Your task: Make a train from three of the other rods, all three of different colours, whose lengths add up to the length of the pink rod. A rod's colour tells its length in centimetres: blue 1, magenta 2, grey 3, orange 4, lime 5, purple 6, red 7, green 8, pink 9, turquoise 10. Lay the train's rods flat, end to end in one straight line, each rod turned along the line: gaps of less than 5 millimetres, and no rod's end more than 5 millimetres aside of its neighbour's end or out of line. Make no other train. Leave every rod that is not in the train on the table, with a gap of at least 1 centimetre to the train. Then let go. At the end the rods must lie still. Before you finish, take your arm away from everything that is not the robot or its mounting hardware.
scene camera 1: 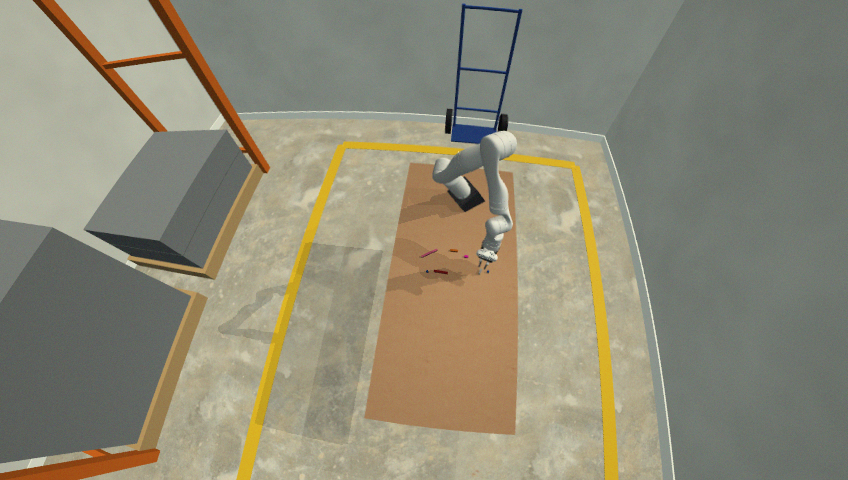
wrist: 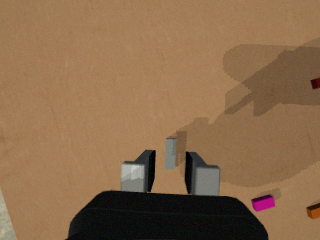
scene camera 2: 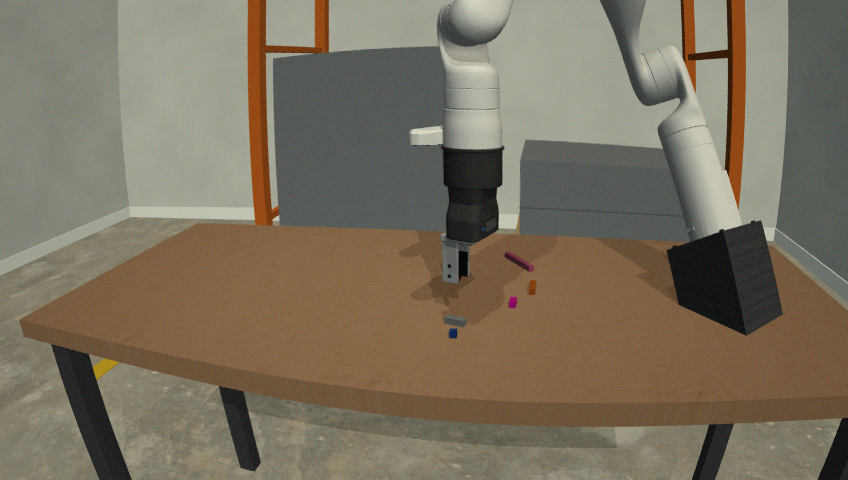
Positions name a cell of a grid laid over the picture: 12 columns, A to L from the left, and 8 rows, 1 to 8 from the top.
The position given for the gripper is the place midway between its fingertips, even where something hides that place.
In view: the gripper (scene camera 2: G5).
The gripper is seen too in the wrist view (wrist: G6).
